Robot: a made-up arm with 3 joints. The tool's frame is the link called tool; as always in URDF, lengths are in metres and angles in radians. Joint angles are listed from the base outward. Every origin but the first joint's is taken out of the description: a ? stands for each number. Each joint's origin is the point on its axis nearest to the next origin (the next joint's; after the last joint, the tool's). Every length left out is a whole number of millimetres.
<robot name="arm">
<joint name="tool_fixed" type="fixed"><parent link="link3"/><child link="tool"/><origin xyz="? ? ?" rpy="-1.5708 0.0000 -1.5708"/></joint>
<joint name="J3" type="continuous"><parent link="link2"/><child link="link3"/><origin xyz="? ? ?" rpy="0.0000 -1.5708 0.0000"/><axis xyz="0 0 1"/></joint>
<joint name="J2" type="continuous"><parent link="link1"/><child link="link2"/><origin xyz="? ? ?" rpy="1.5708 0.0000 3.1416"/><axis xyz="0 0 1"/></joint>
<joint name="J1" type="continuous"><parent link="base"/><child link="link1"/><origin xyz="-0.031 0.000 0.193" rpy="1.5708 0.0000 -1.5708"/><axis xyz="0 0 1"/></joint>
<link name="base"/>
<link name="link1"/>
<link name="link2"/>
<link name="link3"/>
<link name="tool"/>
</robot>
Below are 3 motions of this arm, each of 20 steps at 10 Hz.
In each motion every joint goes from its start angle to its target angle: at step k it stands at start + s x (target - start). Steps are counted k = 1, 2, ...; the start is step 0. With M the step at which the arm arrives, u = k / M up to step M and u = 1 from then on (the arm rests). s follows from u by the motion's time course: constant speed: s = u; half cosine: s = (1 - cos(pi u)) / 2; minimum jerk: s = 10 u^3 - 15 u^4 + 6 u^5.
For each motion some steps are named. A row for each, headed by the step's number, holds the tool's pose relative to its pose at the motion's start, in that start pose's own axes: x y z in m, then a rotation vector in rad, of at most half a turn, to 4 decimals.
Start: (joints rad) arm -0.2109 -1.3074 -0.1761
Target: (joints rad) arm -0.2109 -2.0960 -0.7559
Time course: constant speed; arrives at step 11
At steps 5, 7, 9, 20:
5: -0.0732 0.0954 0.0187 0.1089 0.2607 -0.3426
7: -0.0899 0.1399 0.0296 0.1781 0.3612 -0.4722
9: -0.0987 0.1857 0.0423 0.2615 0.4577 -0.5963
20: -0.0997 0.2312 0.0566 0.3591 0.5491 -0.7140

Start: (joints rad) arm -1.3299 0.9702 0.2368
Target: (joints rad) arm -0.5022 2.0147 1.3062
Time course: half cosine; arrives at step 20
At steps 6, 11, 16, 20:
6: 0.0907 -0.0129 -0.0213 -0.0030 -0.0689 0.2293
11: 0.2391 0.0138 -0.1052 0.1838 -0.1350 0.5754
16: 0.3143 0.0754 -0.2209 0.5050 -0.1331 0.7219
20: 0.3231 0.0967 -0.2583 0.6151 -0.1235 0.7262

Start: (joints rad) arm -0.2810 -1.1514 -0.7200
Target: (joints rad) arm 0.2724 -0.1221 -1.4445
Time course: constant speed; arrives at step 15
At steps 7, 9, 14, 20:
7: 0.0355 -0.0607 0.0348 -0.4710 0.1249 0.1767
9: 0.0429 -0.0631 0.0554 -0.6251 0.1675 0.1809
14: 0.0502 -0.0324 0.1118 -1.0225 0.2823 0.0941
20: 0.0498 -0.0199 0.1220 -1.1016 0.3062 0.0598

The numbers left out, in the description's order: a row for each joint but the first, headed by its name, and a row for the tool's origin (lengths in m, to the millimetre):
tool: -0.100 0.093 0.000
J3: -0.189 0.111 0.000
J2: -0.125 0.278 0.000

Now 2 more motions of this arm.
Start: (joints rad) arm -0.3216 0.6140 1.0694
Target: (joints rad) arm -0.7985 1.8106 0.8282
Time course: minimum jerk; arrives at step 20
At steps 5, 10, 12, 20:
5: 0.0042 -0.0132 -0.0165 0.1268 -0.0060 0.0273
10: 0.0298 -0.0418 -0.0815 0.5820 -0.0748 0.1917
12: 0.0480 -0.0437 -0.1078 0.7693 -0.1304 0.2996
20: 0.0890 -0.0332 -0.1395 1.0486 -0.2615 0.5349

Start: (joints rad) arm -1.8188 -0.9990 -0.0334
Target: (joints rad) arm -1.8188 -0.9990 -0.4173
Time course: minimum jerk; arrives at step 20
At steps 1, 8, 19, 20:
1: 0.0000 0.0000 0.0000 0.0000 0.0004 0.0000
8: -0.0115 0.0000 0.0120 0.0000 0.1219 0.0000
19: -0.0307 0.0000 0.0421 0.0000 0.3835 0.0000
20: -0.0307 0.0000 0.0421 0.0000 0.3839 0.0000

